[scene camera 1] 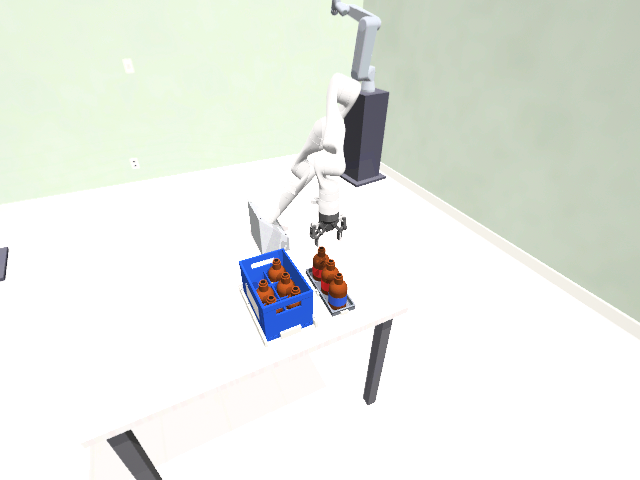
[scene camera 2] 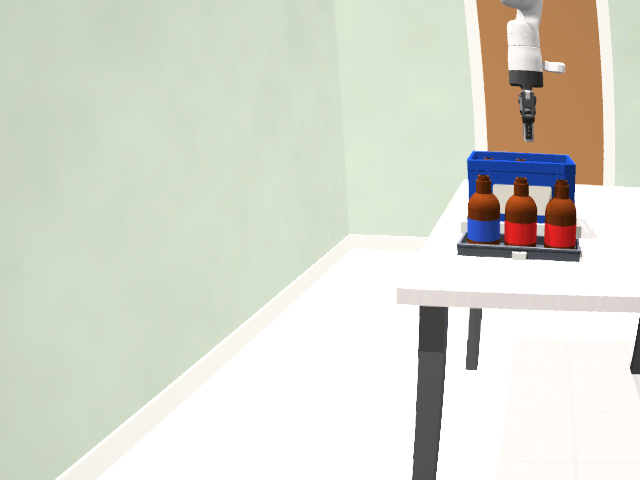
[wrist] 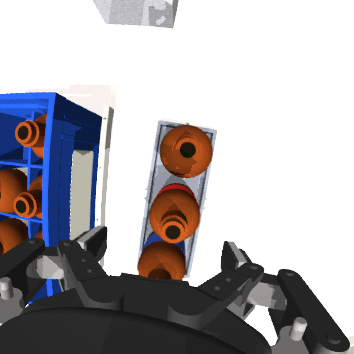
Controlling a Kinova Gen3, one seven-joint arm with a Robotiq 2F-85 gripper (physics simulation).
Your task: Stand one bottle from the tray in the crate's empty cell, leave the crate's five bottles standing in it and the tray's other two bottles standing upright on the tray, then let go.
Labels:
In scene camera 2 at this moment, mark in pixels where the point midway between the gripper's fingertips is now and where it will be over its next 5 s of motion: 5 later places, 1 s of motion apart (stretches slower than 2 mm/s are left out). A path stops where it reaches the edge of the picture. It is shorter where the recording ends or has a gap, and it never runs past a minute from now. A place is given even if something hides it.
The gripper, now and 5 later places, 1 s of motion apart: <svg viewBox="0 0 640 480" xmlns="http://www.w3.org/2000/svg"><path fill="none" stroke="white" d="M528 140L563 166L560 188L560 198L561 178L560 129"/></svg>

